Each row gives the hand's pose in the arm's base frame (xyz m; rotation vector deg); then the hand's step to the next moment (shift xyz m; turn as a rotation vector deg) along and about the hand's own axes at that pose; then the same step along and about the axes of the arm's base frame.
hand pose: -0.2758 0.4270 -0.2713 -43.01 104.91 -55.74
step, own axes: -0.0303 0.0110 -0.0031 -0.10 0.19 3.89
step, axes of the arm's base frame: 0.0085 0.0309 0.0045 3.55 -1.03 -1.22
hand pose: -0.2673 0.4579 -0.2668 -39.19 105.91 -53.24
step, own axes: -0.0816 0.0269 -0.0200 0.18 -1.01 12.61
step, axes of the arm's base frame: 0.0140 0.0840 0.0231 11.43 -4.62 -2.86
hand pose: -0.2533 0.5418 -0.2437 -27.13 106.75 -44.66
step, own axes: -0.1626 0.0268 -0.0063 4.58 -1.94 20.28
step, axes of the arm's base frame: 0.0608 0.1239 0.0902 16.63 -10.38 -7.20
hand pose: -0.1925 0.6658 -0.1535 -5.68 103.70 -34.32
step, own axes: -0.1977 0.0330 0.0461 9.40 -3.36 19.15
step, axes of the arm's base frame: 0.1147 0.0840 0.1486 13.68 -12.95 -10.55
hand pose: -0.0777 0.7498 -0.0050 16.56 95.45 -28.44
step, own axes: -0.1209 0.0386 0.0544 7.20 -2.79 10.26
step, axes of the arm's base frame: 0.0844 0.0188 0.1076 6.53 -8.00 -7.63
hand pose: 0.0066 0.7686 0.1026 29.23 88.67 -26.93
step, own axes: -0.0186 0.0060 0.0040 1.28 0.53 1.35
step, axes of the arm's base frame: 0.0072 0.0019 0.0185 1.38 -0.31 -1.32
